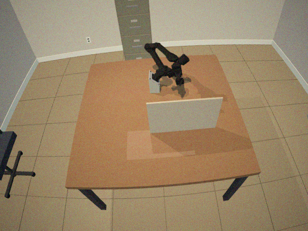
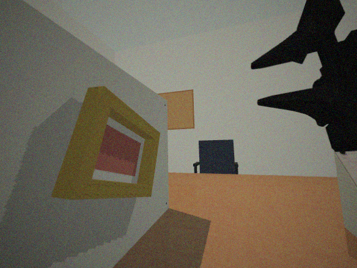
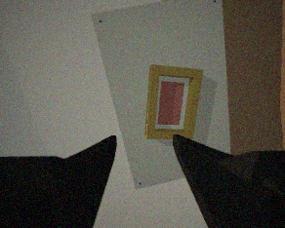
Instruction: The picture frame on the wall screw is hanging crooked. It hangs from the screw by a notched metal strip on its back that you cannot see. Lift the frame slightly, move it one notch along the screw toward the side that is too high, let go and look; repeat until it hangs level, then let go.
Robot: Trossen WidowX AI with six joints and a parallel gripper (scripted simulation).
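Now: the picture frame 20 cm ahead of my gripper tip, 9 cm below it and 2 cm to the left of it. Also, from my gripper tip: grey wall panel 21 cm ahead, 10 cm below, 2 cm to the left.
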